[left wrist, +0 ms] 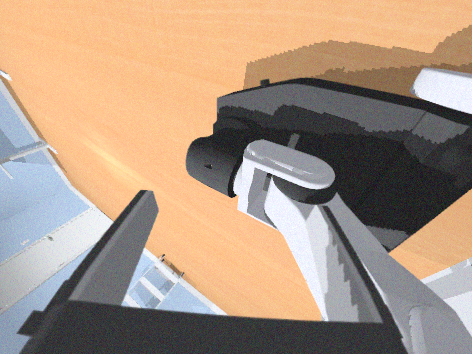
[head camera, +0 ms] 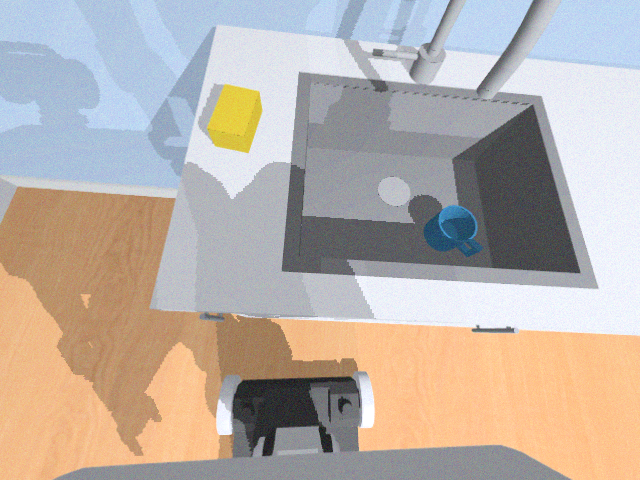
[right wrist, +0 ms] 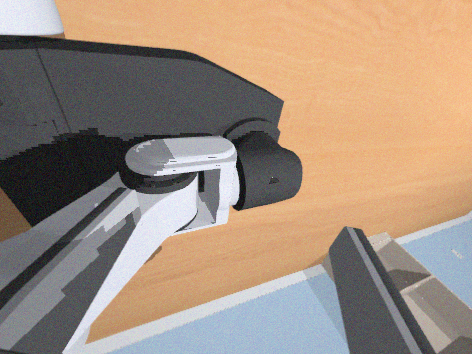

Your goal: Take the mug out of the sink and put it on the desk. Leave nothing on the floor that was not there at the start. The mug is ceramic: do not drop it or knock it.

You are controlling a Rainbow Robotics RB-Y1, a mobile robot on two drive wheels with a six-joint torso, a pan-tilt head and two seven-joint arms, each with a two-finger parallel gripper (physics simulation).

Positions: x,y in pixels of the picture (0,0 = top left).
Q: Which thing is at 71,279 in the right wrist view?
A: The right gripper.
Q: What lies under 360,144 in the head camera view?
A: A sink.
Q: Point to a blue ceramic mug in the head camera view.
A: At 454,225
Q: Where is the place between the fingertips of the left gripper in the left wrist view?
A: At 234,207
